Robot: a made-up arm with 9 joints. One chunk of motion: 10 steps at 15 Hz.
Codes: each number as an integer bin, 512 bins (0 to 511) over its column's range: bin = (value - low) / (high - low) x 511, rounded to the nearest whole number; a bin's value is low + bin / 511 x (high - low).
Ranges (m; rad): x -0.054..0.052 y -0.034..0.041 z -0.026..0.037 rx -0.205..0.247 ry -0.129..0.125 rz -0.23..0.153
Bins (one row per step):
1: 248 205 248 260 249 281
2: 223 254 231 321 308 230
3: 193 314 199 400 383 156
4: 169 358 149 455 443 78
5: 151 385 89 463 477 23
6: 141 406 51 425 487 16
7: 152 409 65 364 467 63
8: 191 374 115 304 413 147
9: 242 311 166 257 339 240
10: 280 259 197 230 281 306
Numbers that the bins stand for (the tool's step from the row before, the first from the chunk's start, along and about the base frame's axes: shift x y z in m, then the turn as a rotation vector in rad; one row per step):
1: -0.00256 -0.00391 0.00458 0.02498 -0.00523 -0.01939
2: -0.00774 0.00328 0.00248 0.07894 0.02410 -0.05761
3: -0.01396 0.01209 -0.00147 0.14882 0.06138 -0.11308
4: -0.01894 0.01854 -0.00763 0.19747 0.09120 -0.17154
5: -0.02268 0.02251 -0.01503 0.20454 0.10810 -0.21276
6: -0.02475 0.02559 -0.01971 0.17093 0.11307 -0.21801
7: -0.02247 0.02603 -0.01799 0.11697 0.10313 -0.18278
8: -0.01438 0.02089 -0.01182 0.06390 0.07629 -0.11982
9: -0.00380 0.01165 -0.00553 0.02233 0.03950 -0.05012
10: 0.00408 0.00401 -0.00171 -0.00156 0.01068 -0.00065

